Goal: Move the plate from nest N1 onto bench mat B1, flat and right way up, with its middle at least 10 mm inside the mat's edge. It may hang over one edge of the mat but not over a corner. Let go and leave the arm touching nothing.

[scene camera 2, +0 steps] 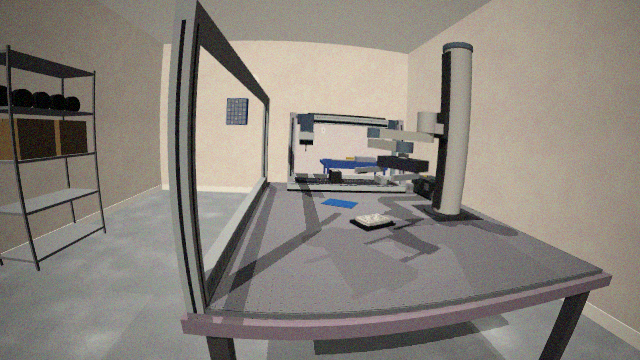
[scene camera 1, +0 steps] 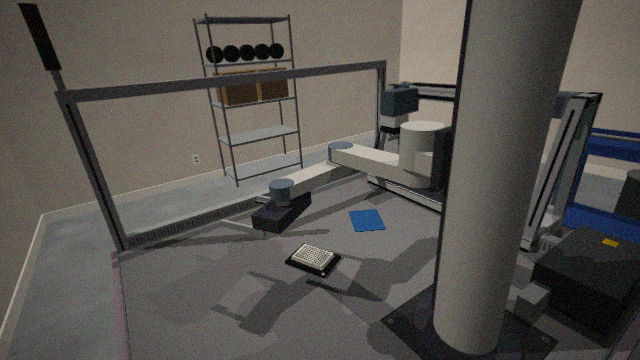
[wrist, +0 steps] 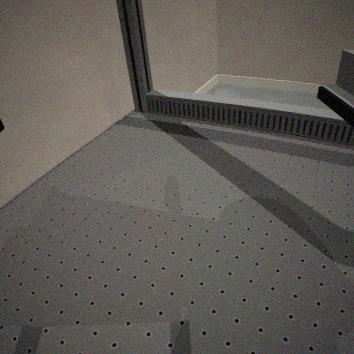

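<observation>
The white plate with a grid of wells lies flat in the black nest N1 on the table. The blue bench mat B1 lies flat, apart from the nest, with nothing on it. My gripper is open, its two fingers wide apart with nothing between them. It hangs above the table, to the left of the nest and mat in scene camera 1. Parts of both fingers show at the sides of the wrist view. The plate, nest and mat do not show in the wrist view.
The arm's thick column stands on a dark base plate. An upright metal frame runs along one table edge. A gantry stands at the far end. A dark box stands near the column.
</observation>
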